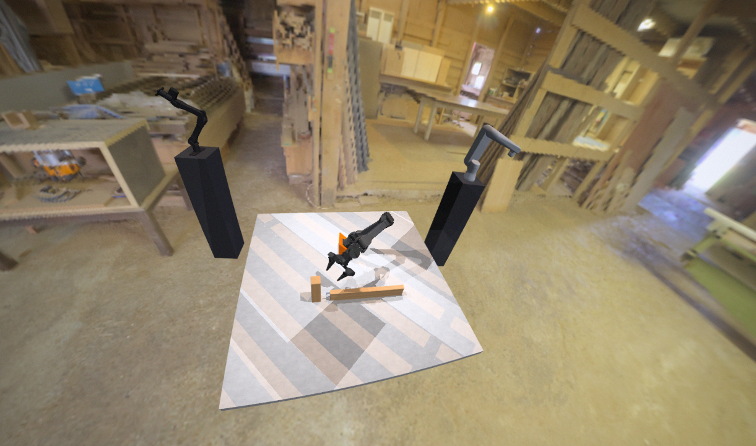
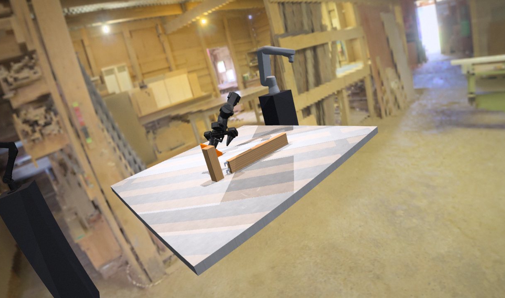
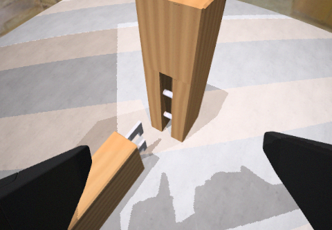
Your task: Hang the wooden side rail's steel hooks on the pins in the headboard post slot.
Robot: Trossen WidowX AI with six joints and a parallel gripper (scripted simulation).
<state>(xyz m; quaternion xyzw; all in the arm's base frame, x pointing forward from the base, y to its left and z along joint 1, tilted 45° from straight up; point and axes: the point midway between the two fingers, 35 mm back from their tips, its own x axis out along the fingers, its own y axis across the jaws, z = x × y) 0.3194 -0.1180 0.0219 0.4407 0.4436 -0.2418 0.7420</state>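
My gripper tip is 60 mm short of the headboard post, 80 mm to the left of it and 50 mm above it.
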